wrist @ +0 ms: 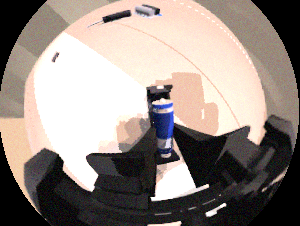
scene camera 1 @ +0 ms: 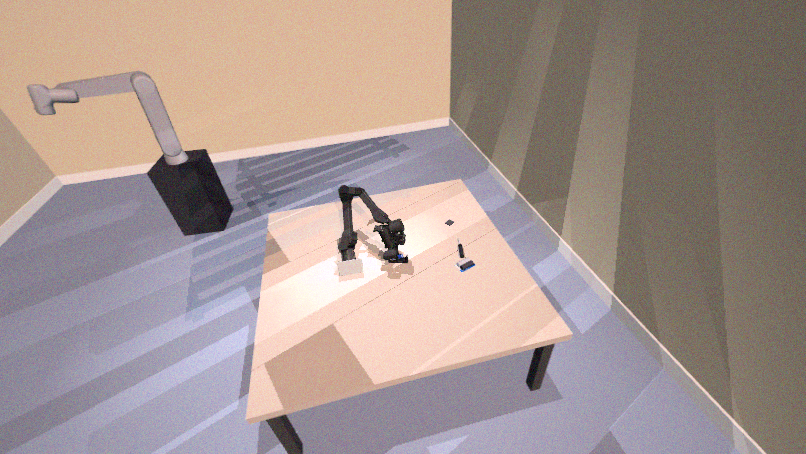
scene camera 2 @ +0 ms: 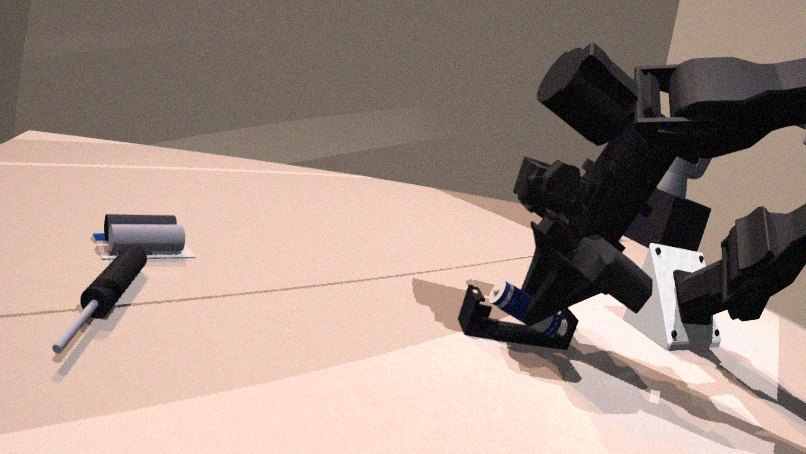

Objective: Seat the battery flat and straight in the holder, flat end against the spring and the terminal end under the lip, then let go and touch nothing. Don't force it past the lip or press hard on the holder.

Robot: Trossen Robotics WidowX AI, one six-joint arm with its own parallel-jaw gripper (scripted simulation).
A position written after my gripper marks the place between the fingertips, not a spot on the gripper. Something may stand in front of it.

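Note:
I see a battery (scene camera 2: 513, 301), and my gripper (scene camera 2: 521, 316) is visible along with it. The wrist view gives me the battery (wrist: 163, 110) again, and it also gives me my own gripper (wrist: 162, 126).

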